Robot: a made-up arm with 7 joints. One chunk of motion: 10 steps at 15 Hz.
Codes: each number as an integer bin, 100 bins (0 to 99) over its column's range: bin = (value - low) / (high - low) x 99, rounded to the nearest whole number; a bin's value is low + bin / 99 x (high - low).
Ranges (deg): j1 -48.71..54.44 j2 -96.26..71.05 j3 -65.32..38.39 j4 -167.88..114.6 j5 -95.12..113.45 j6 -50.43..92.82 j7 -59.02..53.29
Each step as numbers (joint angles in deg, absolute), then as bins.
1 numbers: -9.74 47.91 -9.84 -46.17 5.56 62.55 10.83
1 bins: 37 85 53 43 48 78 62
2 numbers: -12.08 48.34 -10.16 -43.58 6.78 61.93 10.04
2 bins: 35 86 53 44 48 78 61
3 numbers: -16.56 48.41 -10.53 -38.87 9.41 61.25 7.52
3 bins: 31 86 52 45 50 77 59
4 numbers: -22.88 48.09 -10.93 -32.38 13.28 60.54 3.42
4 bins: 25 85 52 47 51 77 55
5 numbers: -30.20 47.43 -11.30 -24.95 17.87 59.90 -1.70
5 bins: 18 85 52 50 54 76 51
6 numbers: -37.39 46.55 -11.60 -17.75 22.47 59.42 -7.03
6 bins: 11 85 51 53 56 76 46
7 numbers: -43.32 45.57 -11.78 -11.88 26.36 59.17 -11.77
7 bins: 5 84 51 55 58 76 42
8 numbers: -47.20 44.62 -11.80 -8.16 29.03 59.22 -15.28
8 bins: 1 83 51 56 59 76 39
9 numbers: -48.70 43.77 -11.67 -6.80 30.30 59.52 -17.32
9 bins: 0 83 51 56 60 76 37
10 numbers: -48.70 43.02 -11.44 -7.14 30.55 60.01 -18.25
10 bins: 0 82 51 56 60 76 36
